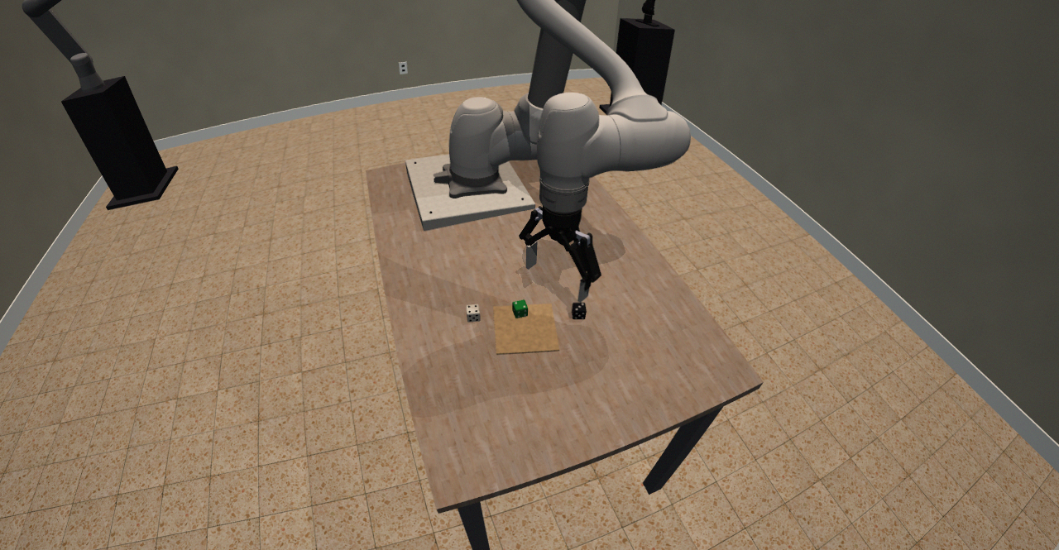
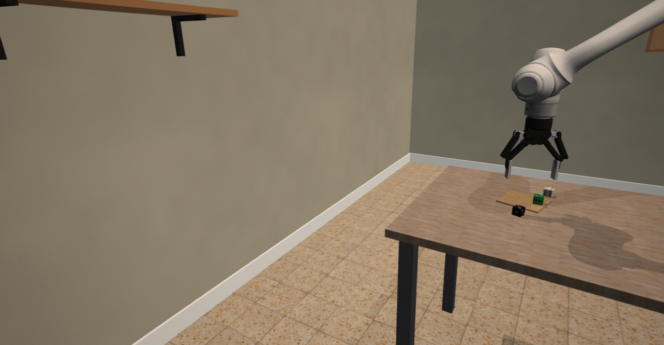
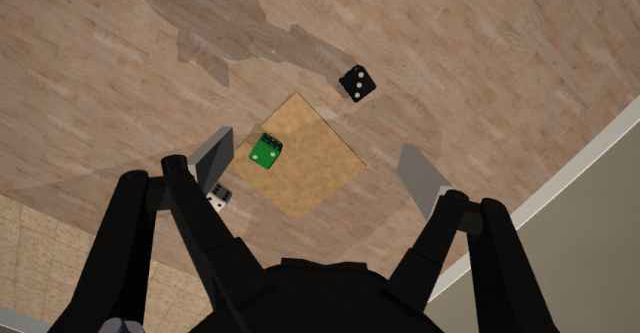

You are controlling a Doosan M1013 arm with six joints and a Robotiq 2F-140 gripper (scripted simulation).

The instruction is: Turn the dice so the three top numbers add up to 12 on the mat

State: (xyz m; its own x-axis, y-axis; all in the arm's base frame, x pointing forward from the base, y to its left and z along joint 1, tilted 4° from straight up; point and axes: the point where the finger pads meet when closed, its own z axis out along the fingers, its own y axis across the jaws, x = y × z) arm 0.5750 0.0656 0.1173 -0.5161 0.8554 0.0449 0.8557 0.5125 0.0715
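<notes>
My gripper is now 1 cm short of the black die, 6 cm to the right of it and 11 cm above it. The rest, counted from my hand: white die (4 cm behind, 18 cm to the right, 11 cm below); green die (3 cm behind, 7 cm to the right, 11 cm below); tan mat (2 cm ahead, 7 cm to the right, 12 cm below).
</notes>
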